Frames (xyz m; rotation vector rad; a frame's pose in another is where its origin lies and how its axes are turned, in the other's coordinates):
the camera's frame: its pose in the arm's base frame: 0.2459 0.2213 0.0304 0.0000 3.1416 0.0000
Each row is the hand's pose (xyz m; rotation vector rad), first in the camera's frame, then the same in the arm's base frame.
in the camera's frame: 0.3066 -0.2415 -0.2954 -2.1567 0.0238 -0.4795
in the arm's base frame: -0.0607 -0.0202 0.3258 0.6054 -1.4031 -2.7228
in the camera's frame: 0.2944 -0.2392 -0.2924 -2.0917 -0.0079 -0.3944
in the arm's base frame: -0.0485 -0.0179 0.3228 -0.5080 1.5209 2.6940
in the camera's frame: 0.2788 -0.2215 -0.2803 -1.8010 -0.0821 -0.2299
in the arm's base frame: -0.0329 -0.0002 0.3107 -0.3065 1.8887 2.4012
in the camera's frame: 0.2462 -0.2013 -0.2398 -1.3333 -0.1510 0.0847
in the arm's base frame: -0.0003 0.0200 0.2702 0.1181 2.3543 1.8582
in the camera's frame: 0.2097 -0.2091 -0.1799 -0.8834 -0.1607 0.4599
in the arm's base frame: 0.0362 0.0122 0.2103 0.6602 2.6232 1.2681
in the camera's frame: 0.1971 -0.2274 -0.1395 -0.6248 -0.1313 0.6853
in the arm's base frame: 0.0488 -0.0061 0.1699 0.9977 2.6958 0.9096
